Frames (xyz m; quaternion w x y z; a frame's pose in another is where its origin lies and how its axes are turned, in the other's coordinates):
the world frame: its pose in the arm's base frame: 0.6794 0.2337 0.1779 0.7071 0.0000 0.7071 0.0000
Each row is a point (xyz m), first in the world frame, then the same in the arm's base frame.
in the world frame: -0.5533 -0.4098 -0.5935
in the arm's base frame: 0.0859 -0.1761 0.7312
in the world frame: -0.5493 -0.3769 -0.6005
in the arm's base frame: 0.0789 -0.1432 0.7272
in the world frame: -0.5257 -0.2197 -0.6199
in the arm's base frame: 0.0595 0.0140 0.7036
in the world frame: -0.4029 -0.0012 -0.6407
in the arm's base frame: 0.0387 0.2325 0.5808
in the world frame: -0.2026 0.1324 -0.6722
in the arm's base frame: 0.0072 0.3661 0.3805
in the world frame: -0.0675 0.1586 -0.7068
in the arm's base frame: -0.0274 0.3923 0.2454
